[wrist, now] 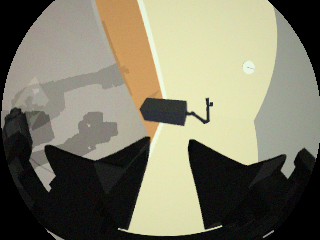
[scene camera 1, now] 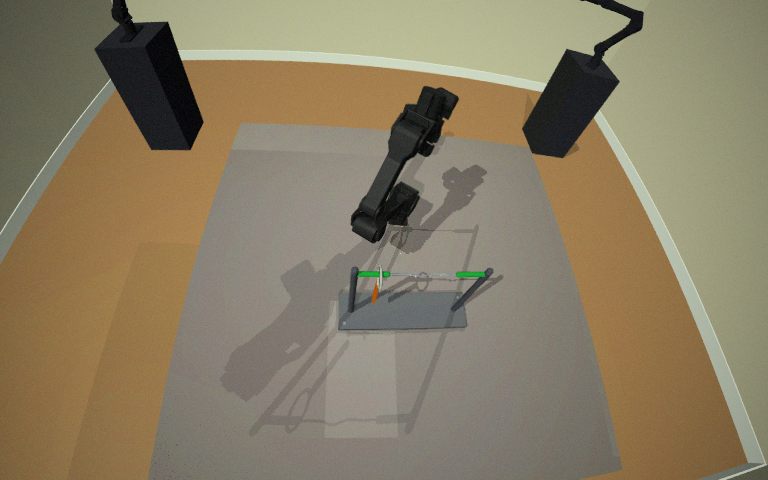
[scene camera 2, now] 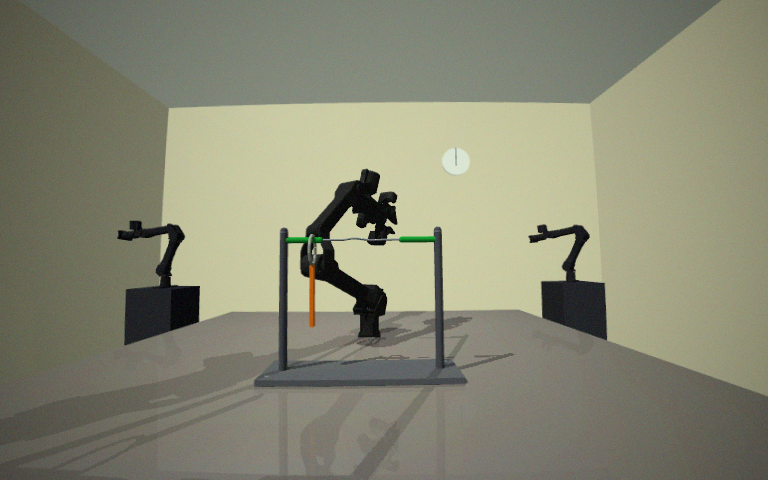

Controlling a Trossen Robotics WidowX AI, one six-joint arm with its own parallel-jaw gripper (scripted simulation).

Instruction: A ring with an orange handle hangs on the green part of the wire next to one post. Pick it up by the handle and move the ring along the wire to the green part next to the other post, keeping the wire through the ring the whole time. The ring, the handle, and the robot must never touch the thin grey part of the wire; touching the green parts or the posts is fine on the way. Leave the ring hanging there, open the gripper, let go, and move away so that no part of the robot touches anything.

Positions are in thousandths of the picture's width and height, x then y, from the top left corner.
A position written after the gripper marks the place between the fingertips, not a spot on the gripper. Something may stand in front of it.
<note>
In view: the gripper (scene camera 2: 515, 478).
The gripper also shows in the wrist view (wrist: 530, 598) and in scene camera 1 (scene camera 1: 576, 247).
</note>
